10 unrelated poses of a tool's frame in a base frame.
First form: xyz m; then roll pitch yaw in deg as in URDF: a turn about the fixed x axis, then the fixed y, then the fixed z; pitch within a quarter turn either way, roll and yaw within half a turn.
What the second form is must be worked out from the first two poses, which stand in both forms.
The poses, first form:
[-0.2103 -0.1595 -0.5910 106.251 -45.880 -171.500]
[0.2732 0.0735 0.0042 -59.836 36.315 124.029]
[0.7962 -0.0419 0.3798 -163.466 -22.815 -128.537]
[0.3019 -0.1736 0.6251 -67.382 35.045 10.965]
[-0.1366 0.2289 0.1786 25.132 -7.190 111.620]
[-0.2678 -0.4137 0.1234 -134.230 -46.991 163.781]
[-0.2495 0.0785 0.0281 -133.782 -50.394 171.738]
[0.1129 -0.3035 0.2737 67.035 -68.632 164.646]
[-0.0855 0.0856 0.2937 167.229 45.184 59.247]
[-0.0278 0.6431 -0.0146 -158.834 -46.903 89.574]
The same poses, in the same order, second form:
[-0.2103 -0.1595 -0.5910 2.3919 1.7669 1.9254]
[0.2732 0.0735 0.0042 -0.8663 1.1539 -2.8792]
[0.7962 -0.0419 0.3798 -2.5468 2.6544 -1.5900]
[0.3019 -0.1736 0.6251 -0.9210 1.2505 1.5273]
[-0.1366 0.2289 0.1786 1.8595 0.4551 0.1166]
[-0.2678 -0.4137 0.1234 -2.5524 2.0667 -2.4725]
[-0.2495 0.0785 0.0281 -2.6031 2.0276 -2.3510]
[0.1129 -0.3035 0.2737 2.7958 1.4282 0.9270]
[-0.0855 0.0856 0.2937 0.2162 2.3287 -1.7983]
[-0.0278 0.6431 -0.0146 -2.8158 2.2616 2.0509]

